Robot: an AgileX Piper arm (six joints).
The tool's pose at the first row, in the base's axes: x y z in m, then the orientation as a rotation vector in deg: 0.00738 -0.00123 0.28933 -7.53 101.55 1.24
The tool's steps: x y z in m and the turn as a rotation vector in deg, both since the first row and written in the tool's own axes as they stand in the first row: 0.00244 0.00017 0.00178 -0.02 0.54 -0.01; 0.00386 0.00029 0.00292 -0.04 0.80 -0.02; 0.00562 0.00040 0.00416 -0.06 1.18 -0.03; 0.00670 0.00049 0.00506 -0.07 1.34 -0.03; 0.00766 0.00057 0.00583 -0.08 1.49 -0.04; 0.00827 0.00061 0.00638 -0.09 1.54 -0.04; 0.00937 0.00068 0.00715 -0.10 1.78 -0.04; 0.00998 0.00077 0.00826 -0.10 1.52 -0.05; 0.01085 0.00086 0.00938 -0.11 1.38 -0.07; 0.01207 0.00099 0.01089 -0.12 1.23 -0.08; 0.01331 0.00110 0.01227 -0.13 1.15 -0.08; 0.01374 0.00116 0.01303 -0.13 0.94 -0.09; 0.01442 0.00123 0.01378 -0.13 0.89 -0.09; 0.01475 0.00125 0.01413 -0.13 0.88 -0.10; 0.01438 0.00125 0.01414 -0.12 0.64 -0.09
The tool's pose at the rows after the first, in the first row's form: 0.00861 -0.00109 0.28657 -7.57 102.09 1.22; 0.00943 -0.00098 0.28494 -7.60 102.35 1.21; 0.01028 -0.00090 0.28296 -7.64 102.73 1.20; 0.01093 -0.00082 0.28172 -7.65 102.89 1.20; 0.01149 -0.00075 0.28062 -7.67 103.04 1.19; 0.01190 -0.00071 0.27991 -7.68 103.09 1.19; 0.01242 -0.00065 0.27867 -7.69 103.33 1.19; 0.01337 -0.00051 0.27784 -7.69 103.07 1.20; 0.01428 -0.00039 0.27676 -7.72 102.92 1.20; 0.01550 -0.00023 0.27525 -7.73 102.77 1.21; 0.01659 -0.00009 0.27375 -7.73 102.69 1.23; 0.01724 0.00000 0.27317 -7.73 102.48 1.23; 0.01783 0.00008 0.27235 -7.73 102.43 1.23; 0.01810 0.00011 0.27195 -7.74 102.42 1.23; 0.01818 0.00014 0.27231 -7.72 102.18 1.24
